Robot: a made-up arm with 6 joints.
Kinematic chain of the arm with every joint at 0, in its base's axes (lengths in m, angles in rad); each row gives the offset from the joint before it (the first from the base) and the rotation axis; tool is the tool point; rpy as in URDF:
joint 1: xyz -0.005 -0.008 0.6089 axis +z
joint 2: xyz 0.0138 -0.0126 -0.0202 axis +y
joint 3: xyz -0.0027 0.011 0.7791 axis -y
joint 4: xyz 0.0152 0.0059 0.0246 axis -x
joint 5: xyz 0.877 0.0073 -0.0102 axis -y
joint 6: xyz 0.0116 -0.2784 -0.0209 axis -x
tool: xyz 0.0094 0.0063 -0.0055 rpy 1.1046 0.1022 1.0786
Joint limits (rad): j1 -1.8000..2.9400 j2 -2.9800..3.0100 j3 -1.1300..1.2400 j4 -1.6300..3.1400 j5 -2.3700..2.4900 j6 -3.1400..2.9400
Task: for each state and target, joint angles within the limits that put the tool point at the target. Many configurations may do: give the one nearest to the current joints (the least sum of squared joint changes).
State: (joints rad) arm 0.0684 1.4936 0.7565 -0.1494 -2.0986 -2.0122
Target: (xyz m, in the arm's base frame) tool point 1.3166 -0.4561 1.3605
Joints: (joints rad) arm -0.1384 0.7085 0.9388 -0.0894 -2.1148 -2.0095
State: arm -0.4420 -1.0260 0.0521 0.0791 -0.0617 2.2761
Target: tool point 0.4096 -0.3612 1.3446
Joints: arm -0.1856 -0.6059 -0.4384 -0.0946 -0.0692 2.2710
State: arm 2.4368 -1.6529 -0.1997 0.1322 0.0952 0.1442
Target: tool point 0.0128 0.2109 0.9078
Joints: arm 2.6599 -1.6296 -1.0623 -0.5538 0.0260 0.1431
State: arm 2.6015 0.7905 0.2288 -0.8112 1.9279 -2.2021
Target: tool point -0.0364 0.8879 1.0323
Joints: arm 1.8323 0.0233 -0.1871 -0.7606 1.9651 -2.2074
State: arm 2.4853 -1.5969 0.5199 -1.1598 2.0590 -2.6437
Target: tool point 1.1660 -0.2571 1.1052
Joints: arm 2.8205 -1.9224 0.4233 -1.0990 2.0736 -2.6432
